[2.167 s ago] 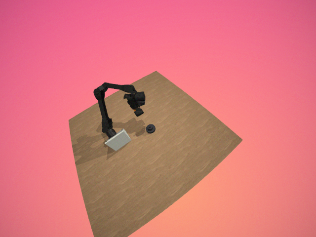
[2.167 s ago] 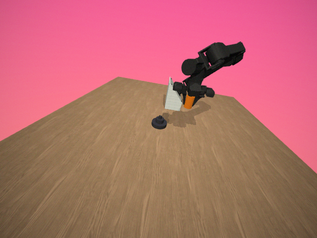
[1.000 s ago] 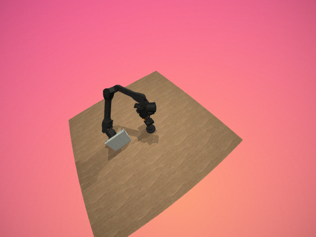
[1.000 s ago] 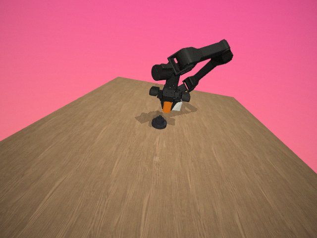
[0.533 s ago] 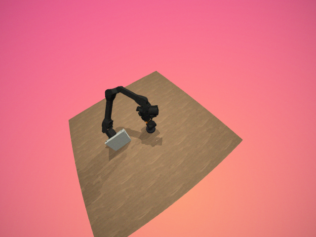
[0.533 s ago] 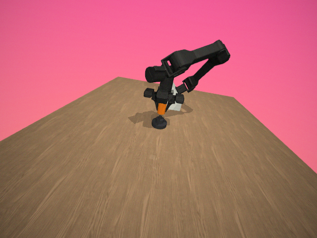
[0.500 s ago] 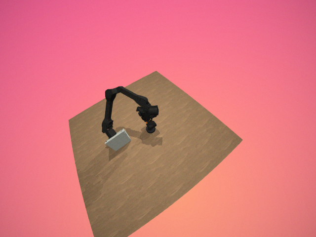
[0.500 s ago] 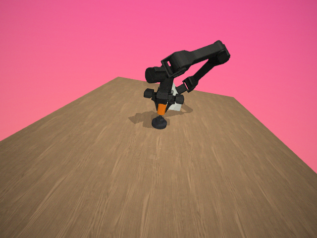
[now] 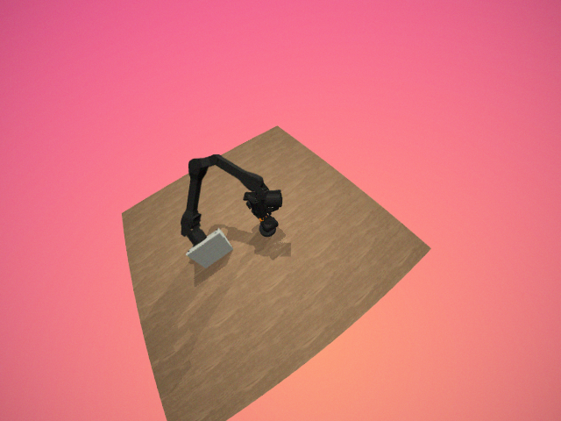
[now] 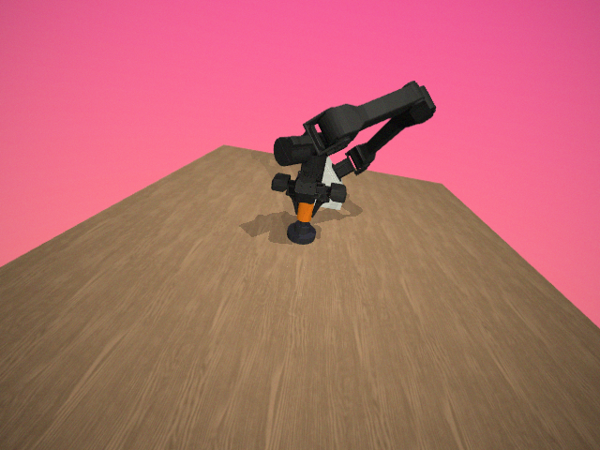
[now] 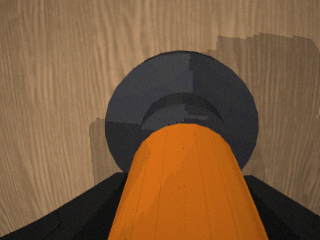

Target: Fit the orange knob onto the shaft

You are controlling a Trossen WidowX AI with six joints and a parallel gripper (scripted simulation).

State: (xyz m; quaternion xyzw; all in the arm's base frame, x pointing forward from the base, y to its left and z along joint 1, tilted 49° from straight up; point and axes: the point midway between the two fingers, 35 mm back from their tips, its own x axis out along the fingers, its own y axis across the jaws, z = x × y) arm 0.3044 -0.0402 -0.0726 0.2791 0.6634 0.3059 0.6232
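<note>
The orange knob lies 20 mm above my gripper tip. Also, from my gripper tip: dark round pedestal (40 mm below).
</note>
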